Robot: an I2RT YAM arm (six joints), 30 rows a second.
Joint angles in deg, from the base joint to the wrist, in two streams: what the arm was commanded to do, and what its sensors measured. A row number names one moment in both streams.
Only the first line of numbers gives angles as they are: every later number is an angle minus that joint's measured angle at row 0.
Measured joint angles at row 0: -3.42, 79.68, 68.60, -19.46, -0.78, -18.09
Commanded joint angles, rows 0 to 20: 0.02, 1.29, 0.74, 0.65, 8.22, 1.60; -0.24, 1.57, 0.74, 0.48, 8.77, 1.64; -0.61, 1.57, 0.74, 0.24, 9.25, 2.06; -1.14, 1.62, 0.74, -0.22, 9.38, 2.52; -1.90, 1.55, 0.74, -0.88, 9.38, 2.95; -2.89, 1.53, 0.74, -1.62, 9.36, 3.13; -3.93, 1.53, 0.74, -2.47, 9.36, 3.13; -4.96, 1.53, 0.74, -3.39, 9.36, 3.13; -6.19, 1.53, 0.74, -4.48, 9.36, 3.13; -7.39, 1.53, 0.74, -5.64, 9.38, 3.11; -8.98, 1.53, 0.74, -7.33, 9.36, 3.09; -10.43, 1.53, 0.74, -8.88, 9.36, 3.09; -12.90, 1.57, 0.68, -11.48, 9.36, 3.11; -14.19, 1.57, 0.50, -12.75, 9.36, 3.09; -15.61, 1.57, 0.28, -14.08, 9.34, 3.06; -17.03, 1.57, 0.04, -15.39, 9.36, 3.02; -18.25, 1.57, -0.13, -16.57, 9.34, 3.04; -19.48, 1.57, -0.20, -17.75, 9.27, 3.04; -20.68, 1.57, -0.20, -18.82, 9.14, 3.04; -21.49, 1.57, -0.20, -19.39, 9.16, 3.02; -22.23, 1.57, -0.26, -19.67, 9.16, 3.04
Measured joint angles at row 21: -19.28, 1.33, 0.00, -17.99, 9.05, 2.06
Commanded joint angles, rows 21 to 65: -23.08, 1.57, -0.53, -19.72, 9.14, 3.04; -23.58, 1.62, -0.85, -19.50, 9.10, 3.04; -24.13, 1.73, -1.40, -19.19, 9.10, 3.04; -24.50, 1.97, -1.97, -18.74, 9.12, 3.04; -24.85, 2.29, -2.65, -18.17, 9.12, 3.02; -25.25, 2.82, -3.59, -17.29, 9.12, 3.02; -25.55, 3.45, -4.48, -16.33, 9.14, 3.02; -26.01, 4.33, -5.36, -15.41, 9.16, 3.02; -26.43, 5.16, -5.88, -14.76, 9.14, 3.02; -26.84, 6.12, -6.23, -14.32, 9.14, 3.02; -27.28, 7.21, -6.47, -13.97, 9.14, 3.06; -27.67, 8.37, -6.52, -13.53, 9.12, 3.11; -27.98, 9.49, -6.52, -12.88, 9.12, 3.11; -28.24, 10.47, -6.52, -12.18, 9.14, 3.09; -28.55, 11.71, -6.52, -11.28, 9.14, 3.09; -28.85, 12.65, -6.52, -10.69, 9.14, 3.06; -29.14, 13.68, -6.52, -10.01, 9.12, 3.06; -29.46, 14.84, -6.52, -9.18, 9.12, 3.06; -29.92, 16.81, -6.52, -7.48, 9.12, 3.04; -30.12, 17.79, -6.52, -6.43, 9.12, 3.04; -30.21, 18.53, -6.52, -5.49, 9.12, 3.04; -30.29, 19.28, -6.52, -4.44, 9.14, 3.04; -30.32, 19.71, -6.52, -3.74, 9.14, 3.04; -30.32, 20.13, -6.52, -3.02, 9.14, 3.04; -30.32, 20.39, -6.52, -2.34, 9.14, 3.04; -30.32, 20.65, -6.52, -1.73, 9.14, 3.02; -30.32, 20.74, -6.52, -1.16, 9.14, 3.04; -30.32, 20.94, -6.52, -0.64, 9.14, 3.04; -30.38, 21.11, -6.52, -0.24, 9.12, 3.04; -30.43, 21.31, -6.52, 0.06, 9.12, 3.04; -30.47, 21.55, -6.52, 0.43, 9.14, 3.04; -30.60, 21.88, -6.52, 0.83, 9.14, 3.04; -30.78, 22.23, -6.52, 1.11, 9.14, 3.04; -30.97, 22.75, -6.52, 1.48, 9.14, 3.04; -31.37, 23.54, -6.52, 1.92, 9.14, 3.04; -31.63, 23.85, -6.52, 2.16, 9.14, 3.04; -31.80, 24.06, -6.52, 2.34, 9.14, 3.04; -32.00, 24.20, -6.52, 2.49, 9.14, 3.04; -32.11, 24.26, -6.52, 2.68, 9.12, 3.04; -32.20, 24.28, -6.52, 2.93, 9.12, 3.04; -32.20, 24.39, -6.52, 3.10, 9.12, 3.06; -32.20, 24.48, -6.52, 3.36, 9.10, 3.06; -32.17, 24.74, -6.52, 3.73, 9.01, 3.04; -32.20, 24.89, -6.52, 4.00, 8.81, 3.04; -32.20, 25.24, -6.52, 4.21, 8.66, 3.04
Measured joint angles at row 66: -32.17, 24.06, -6.67, 3.56, 9.47, 2.06
